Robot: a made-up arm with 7 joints. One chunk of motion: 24 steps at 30 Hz.
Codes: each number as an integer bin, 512 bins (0 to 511) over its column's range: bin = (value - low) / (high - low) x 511, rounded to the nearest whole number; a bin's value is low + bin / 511 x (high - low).
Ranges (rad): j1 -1.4..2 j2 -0.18..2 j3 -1.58..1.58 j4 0..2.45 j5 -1.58..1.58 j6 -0.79..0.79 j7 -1.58..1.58
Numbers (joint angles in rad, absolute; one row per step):
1: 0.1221 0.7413 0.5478 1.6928 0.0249 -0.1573 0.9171
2: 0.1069 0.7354 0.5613 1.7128 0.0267 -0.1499 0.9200
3: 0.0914 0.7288 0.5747 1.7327 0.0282 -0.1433 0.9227
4: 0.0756 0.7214 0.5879 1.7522 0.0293 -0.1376 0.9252
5: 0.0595 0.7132 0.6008 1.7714 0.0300 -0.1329 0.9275
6: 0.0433 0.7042 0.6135 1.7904 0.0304 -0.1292 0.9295
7: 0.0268 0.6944 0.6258 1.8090 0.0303 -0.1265 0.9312
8: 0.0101 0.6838 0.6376 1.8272 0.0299 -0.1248 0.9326
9: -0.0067 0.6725 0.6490 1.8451 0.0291 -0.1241 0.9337
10: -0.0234 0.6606 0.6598 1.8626 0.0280 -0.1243 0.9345
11: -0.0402 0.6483 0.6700 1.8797 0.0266 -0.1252 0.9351
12: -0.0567 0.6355 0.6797 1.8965 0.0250 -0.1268 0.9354
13: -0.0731 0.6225 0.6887 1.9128 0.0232 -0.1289 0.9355
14: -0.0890 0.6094 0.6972 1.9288 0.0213 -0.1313 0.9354
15: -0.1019 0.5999 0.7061 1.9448 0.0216 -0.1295 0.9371
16: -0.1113 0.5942 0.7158 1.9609 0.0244 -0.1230 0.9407
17: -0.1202 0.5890 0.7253 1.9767 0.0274 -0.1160 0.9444
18: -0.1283 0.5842 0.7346 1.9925 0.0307 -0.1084 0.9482
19: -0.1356 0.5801 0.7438 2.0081 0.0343 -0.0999 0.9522
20: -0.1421 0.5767 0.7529 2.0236 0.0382 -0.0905 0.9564
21: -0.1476 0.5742 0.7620 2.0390 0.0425 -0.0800 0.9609
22: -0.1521 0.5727 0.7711 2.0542 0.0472 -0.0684 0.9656
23: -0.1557 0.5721 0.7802 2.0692 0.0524 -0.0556 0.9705
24: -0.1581 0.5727 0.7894 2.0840 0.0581 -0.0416 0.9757
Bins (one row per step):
1: 229 216 344 353 260 205 404
2: 226 215 346 357 260 207 404
3: 224 213 348 361 260 209 405
4: 222 211 351 365 260 211 405
5: 219 209 353 369 260 213 405
6: 217 207 355 373 260 214 406
7: 214 205 357 377 260 215 406
8: 212 202 359 381 260 215 406
9: 209 200 360 385 260 215 406
10: 207 197 362 388 260 215 407
11: 204 194 364 392 260 215 407
12: 202 191 365 396 260 214 407
13: 199 188 367 399 259 214 407
14: 197 185 368 402 259 213 407
15: 195 183 370 406 259 214 407
16: 194 181 371 409 259 216 408
17: 192 180 373 412 260 218 408
18: 191 179 374 416 260 220 409
19: 190 178 376 419 261 223 409
20: 189 177 377 422 262 226 410
21: 188 177 379 425 262 230 411
22: 188 176 380 428 263 233 412
23: 187 176 382 432 264 238 412
24: 187 176 383 435 265 242 413

